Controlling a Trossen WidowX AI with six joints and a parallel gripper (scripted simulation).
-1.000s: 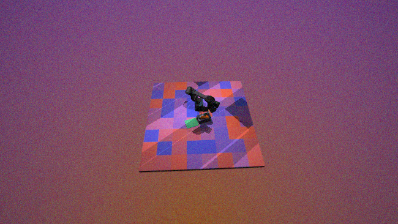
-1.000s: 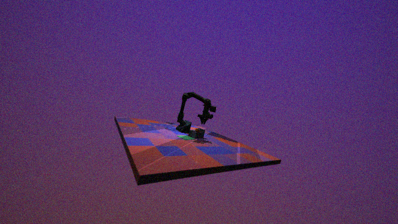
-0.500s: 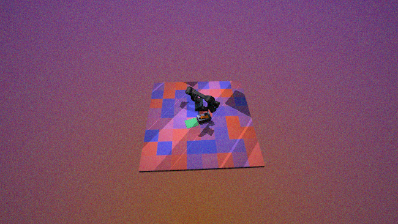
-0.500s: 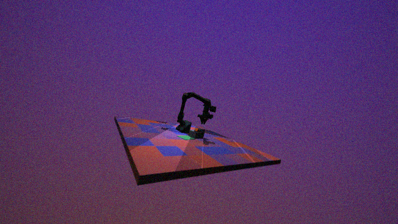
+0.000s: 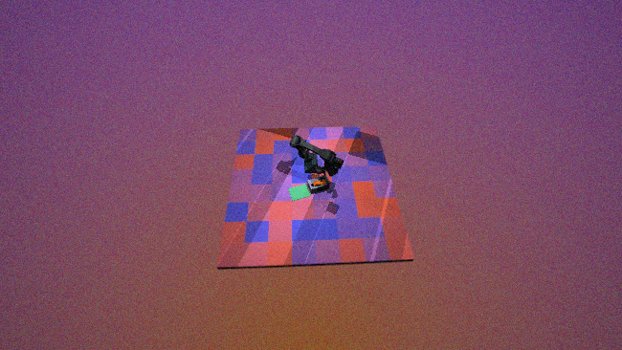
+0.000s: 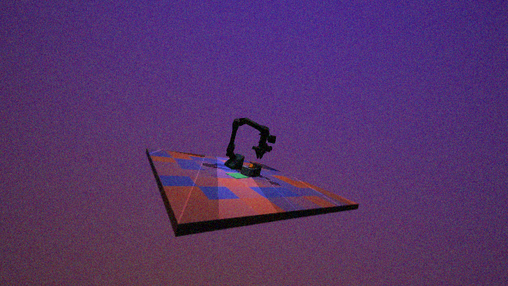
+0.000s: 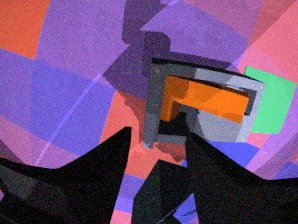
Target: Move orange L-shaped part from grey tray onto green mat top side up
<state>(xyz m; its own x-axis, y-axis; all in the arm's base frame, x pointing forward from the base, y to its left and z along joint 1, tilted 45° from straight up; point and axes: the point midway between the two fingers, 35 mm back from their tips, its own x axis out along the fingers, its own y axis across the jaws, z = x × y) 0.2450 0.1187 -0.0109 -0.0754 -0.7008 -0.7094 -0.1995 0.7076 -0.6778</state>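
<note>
Now: gripper tip 40 mm to the left of the orange L-shaped part and 100 mm above it. Also, from my gripper tip: green mat (40 mm ahead, 220 mm to the right, 160 mm below).
</note>
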